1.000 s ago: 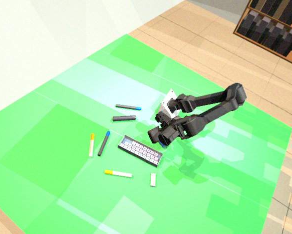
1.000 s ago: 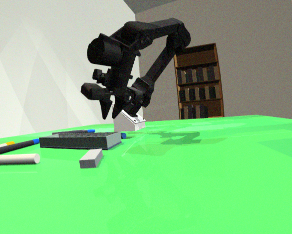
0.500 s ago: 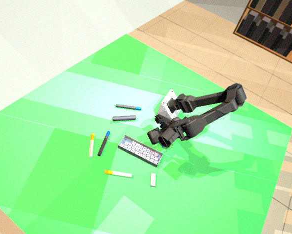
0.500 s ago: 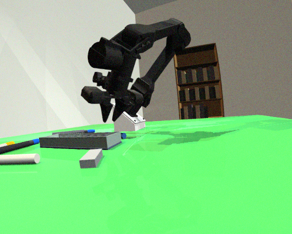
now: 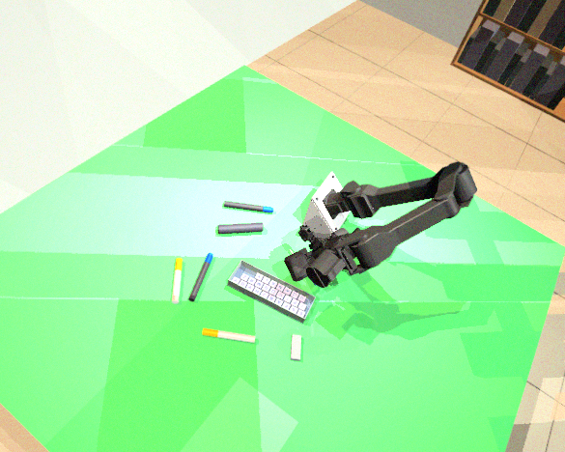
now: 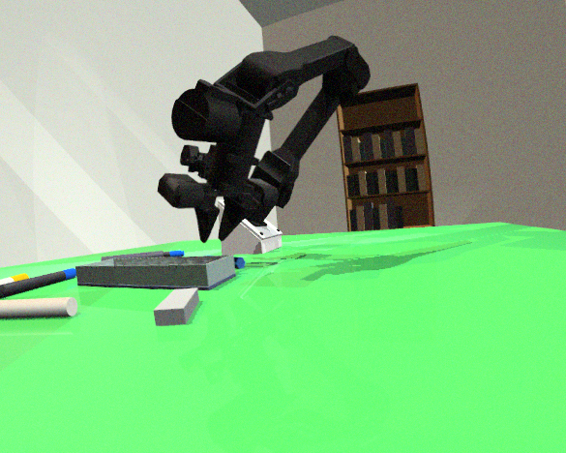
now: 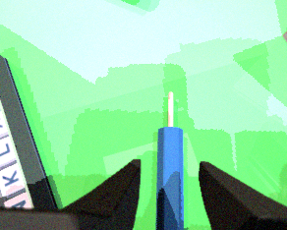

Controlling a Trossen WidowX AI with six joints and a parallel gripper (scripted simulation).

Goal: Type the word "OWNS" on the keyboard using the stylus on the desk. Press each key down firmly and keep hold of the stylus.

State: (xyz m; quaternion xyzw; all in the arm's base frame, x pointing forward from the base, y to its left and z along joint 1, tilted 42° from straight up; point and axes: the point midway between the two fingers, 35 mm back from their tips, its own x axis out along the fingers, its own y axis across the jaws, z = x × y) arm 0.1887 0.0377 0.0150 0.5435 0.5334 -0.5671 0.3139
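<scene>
Right now the blue stylus is 1 cm behind my gripper tip, 1 cm to the right of it and 3 cm below it. Also, from my gripper tip: grey block: 20 cm ahead, 11 cm to the left, 3 cm below; grey stylus tip: 2 cm behind, 4 cm to the right, 3 cm below.
</scene>
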